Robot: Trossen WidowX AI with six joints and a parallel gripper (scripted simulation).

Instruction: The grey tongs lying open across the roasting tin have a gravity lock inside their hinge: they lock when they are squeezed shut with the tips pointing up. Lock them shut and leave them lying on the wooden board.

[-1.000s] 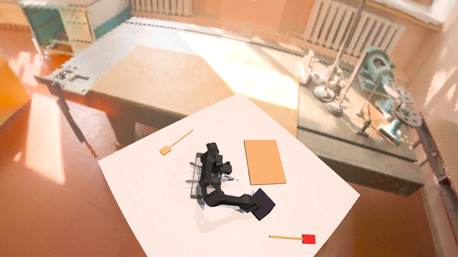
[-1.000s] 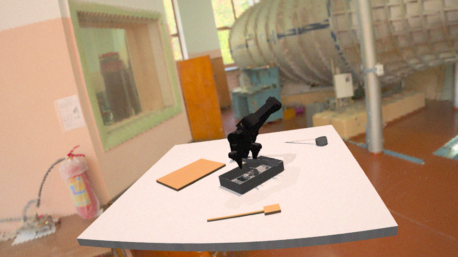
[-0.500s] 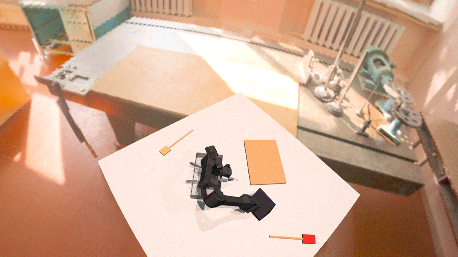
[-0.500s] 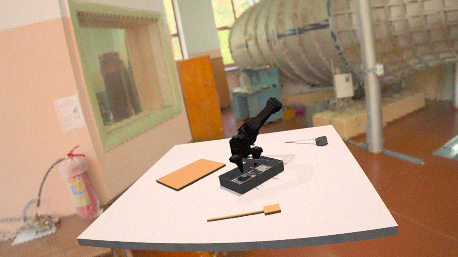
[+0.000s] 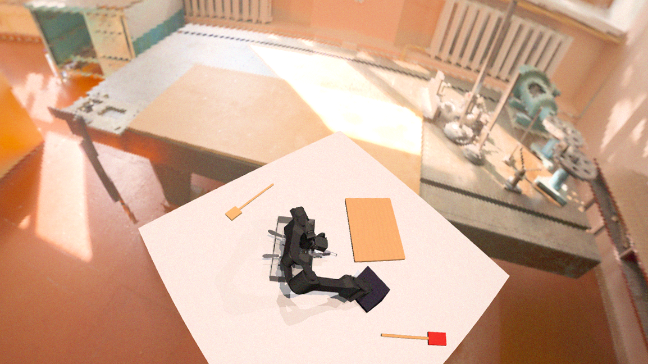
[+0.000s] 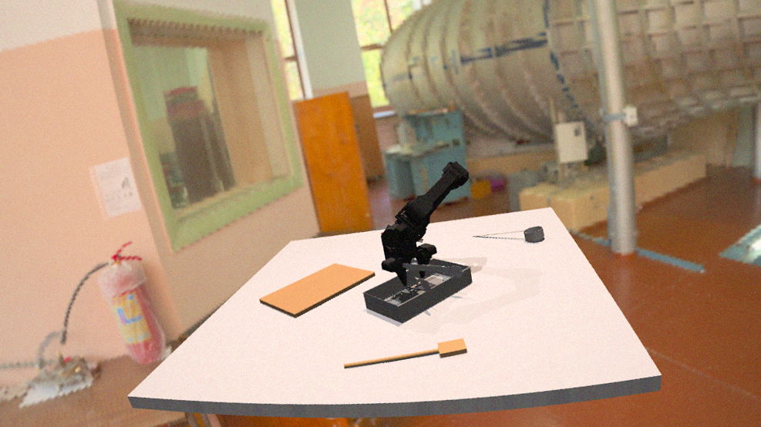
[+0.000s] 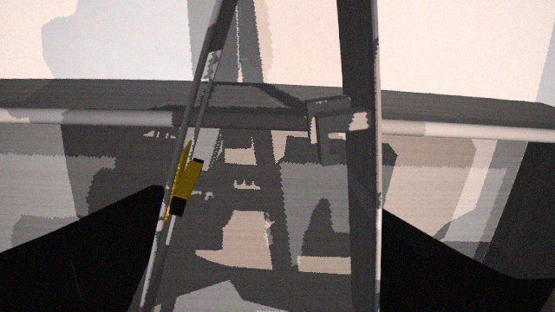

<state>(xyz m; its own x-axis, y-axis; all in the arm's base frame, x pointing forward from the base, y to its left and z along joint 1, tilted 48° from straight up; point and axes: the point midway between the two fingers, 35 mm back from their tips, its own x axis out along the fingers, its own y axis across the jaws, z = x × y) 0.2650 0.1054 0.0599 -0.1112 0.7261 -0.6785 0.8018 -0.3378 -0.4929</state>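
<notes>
Now: gripper tip 30 mm to the left of the yellow piece and 40 mm below it. Round my gripper tip: wooden board: 30 mm behind, 370 mm to the right, 20 mm below; roasting tin: 40 mm ahead, 30 mm to the left.
</notes>
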